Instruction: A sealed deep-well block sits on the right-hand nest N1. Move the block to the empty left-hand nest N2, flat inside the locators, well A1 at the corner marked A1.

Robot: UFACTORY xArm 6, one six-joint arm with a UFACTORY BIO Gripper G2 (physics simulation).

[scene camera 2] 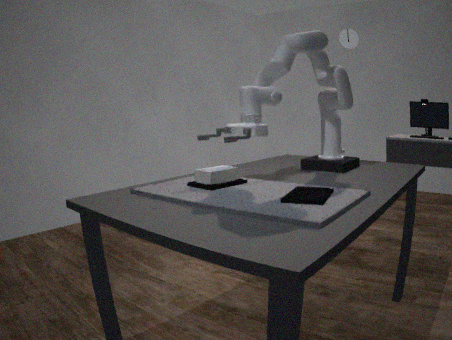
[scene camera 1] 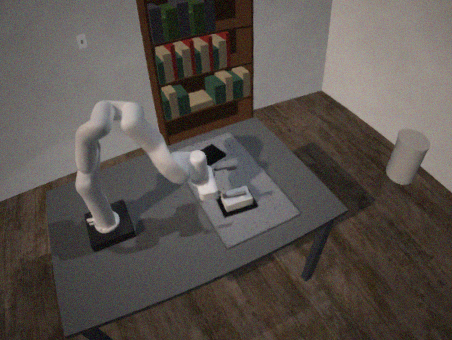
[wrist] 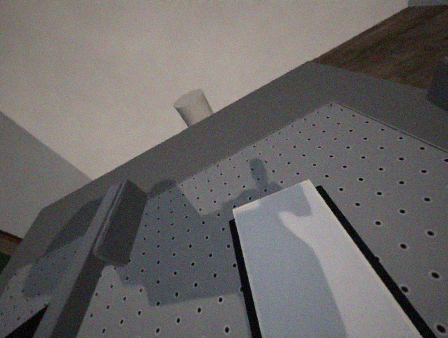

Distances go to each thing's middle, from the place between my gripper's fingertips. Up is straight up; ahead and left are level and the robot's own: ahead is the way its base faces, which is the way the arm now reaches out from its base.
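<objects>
The white sealed deep-well block [wrist: 303, 267] is here, 2 cm behind my hand and 12 cm below it. There is also the black nest N2 [scene camera 2: 300, 195], which from my hand is 36 cm to the left, 7 cm behind and 15 cm below.
</objects>
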